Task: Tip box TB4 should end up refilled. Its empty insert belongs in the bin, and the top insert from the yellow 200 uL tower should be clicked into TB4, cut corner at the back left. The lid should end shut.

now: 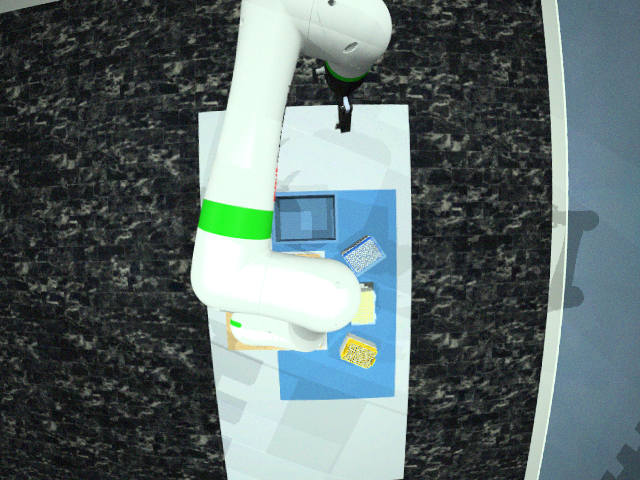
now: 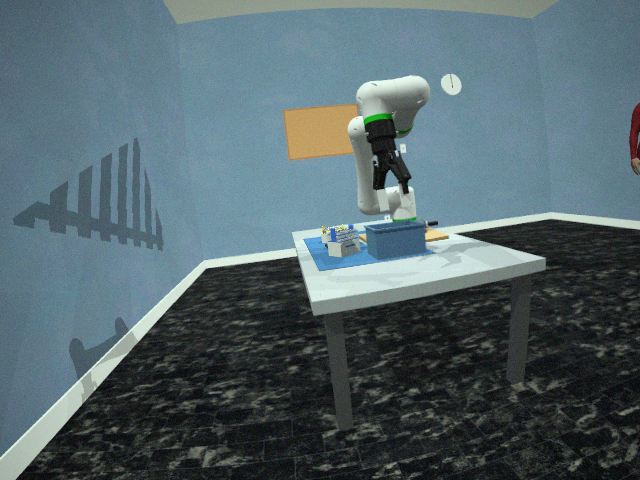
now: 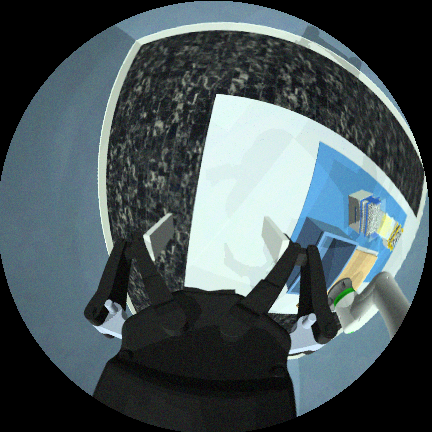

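My gripper (image 1: 343,127) (image 2: 394,199) (image 3: 217,224) is open and empty, high above the bare end of the table and away from the boxes. The bin (image 1: 334,219) (image 2: 395,243) (image 3: 306,239) is blue and stands on the blue mat. A bright yellow tip tower (image 1: 359,353) (image 3: 395,236) stands at the mat's far part. A pale yellow gridded box (image 1: 364,308) (image 3: 387,225) lies between it and a blue-and-white tip tower (image 1: 363,255) (image 2: 343,242) (image 3: 370,215). I cannot tell which box is TB4; its insert and lid cannot be made out. The arm covers part of the layout.
The blue mat (image 1: 338,384) (image 2: 330,263) (image 3: 325,175) lies on the white table (image 1: 310,439) (image 2: 429,279) (image 3: 240,150). A tan board (image 1: 235,345) (image 2: 437,235) (image 3: 361,265) lies beside the bin, partly under the arm. The arm (image 1: 242,155) (image 2: 392,95) reaches over the bin side of the table.
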